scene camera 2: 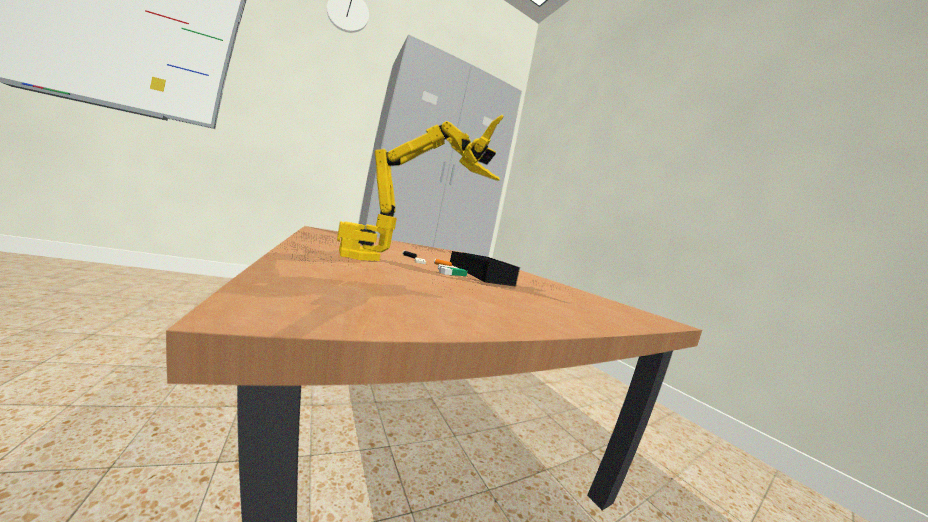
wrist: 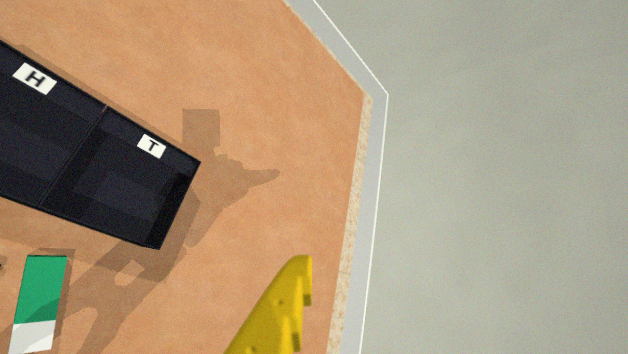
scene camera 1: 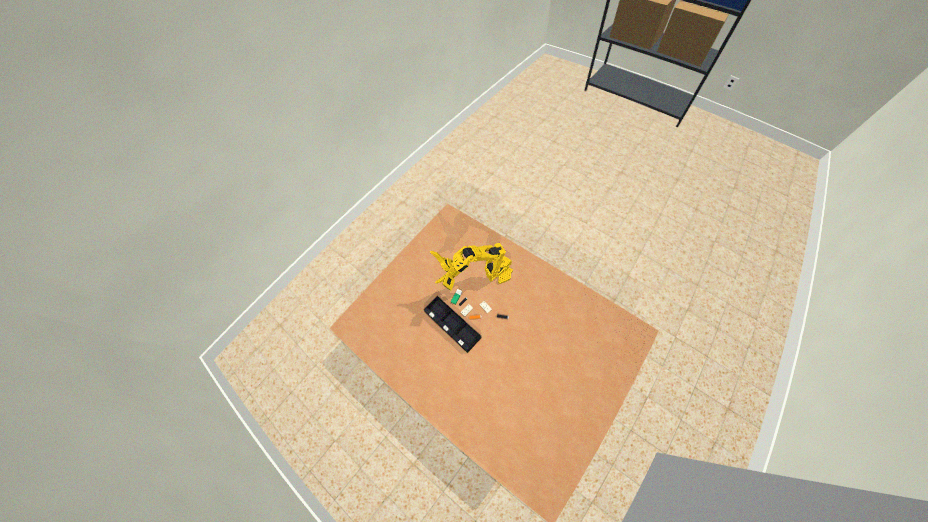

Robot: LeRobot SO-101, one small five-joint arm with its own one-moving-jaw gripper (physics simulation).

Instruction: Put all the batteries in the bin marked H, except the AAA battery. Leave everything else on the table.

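Places are measured from the arm's base along level axes (x ahead, y left, z up), in millimetres.
Where they show: hand, tool point: (scene camera 2: 498, 177) (wrist: 311, 273) (scene camera 1: 436, 281); arm's base, link origin: (scene camera 2: 366, 257) (scene camera 1: 497, 276).
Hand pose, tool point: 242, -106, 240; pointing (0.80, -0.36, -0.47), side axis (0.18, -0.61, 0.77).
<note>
Things, the pixels of their top centre, and the offset from my tool point, as dx, dy, dz. "pt": a spot on its surface instead. Level surfaces: height alone.
- bin marked T, surface spot: (wrist: 151, 146) pt +77, +0, -197
- white block, top centre: (wrist: 38, 303) (scene camera 2: 453, 268) (scene camera 1: 456, 296) -55, +22, -227
- small black piece, top centre: (scene camera 1: 463, 301) -56, +58, -229
- orange piece, top centre: (scene camera 2: 443, 260) (scene camera 1: 475, 316) -31, +144, -225
- black tray, surface spot: (scene camera 2: 483, 267) pt +1, -13, -209
- wooden table, surface height: dz -240
My gripper (scene camera 1: 436, 267) (scene camera 2: 500, 148) is wide open and empty, high above the table; one notched jaw shows in the wrist view. The bin marked H (wrist: 34, 78) (scene camera 1: 445, 327) is the middle compartment of a black three-part tray, beside the bin marked T (wrist: 151, 146). A green and white block (scene camera 1: 455, 298) (scene camera 2: 458, 272) (wrist: 41, 290) lies beside the tray's T end. Near it lie a small black piece (scene camera 1: 462, 301), an orange piece (scene camera 1: 475, 316) (scene camera 2: 443, 262) and another black piece (scene camera 1: 502, 316) (scene camera 2: 409, 254). Which ones are batteries, or AAA, is too small to tell.
Two white dotted pieces (scene camera 1: 466, 310) (scene camera 1: 485, 307) lie among the small things. The black tray (scene camera 2: 483, 267) stands on the wooden table (scene camera 1: 519, 415) (scene camera 2: 389, 318). The arm's shadow falls across the table near the tray's T end. A shelf rack (scene camera 1: 693, 96) stands against the wall.
</note>
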